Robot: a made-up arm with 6 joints. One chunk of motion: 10 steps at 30 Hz.
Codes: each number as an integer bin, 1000 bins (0 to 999) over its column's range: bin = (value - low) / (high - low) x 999, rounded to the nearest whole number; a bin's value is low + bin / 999 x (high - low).
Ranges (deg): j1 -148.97..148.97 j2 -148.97..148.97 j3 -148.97..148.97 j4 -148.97..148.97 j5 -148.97..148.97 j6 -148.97..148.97
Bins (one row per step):
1: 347 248 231 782 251 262
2: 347 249 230 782 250 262
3: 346 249 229 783 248 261
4: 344 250 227 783 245 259
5: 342 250 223 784 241 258
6: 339 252 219 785 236 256
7: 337 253 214 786 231 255
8: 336 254 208 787 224 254
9: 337 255 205 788 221 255
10: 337 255 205 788 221 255
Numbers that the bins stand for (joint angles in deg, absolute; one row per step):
1: -45.48 -75.01 -80.08 84.25 -74.11 -70.83
2: -45.48 -74.71 -80.38 84.25 -74.41 -70.83
3: -45.78 -74.71 -80.67 84.55 -75.01 -71.13
4: -46.38 -74.41 -81.27 84.55 -75.90 -71.73
5: -46.97 -74.41 -82.46 84.85 -77.09 -72.02
6: -47.87 -73.81 -83.66 85.15 -78.59 -72.62
7: -48.46 -73.52 -85.15 85.45 -80.08 -72.92
8: -48.76 -73.22 -86.94 85.74 -82.16 -73.22
9: -48.46 -72.92 -87.83 86.04 -83.06 -72.92
10: -48.46 -72.92 -87.83 86.04 -83.06 -72.92

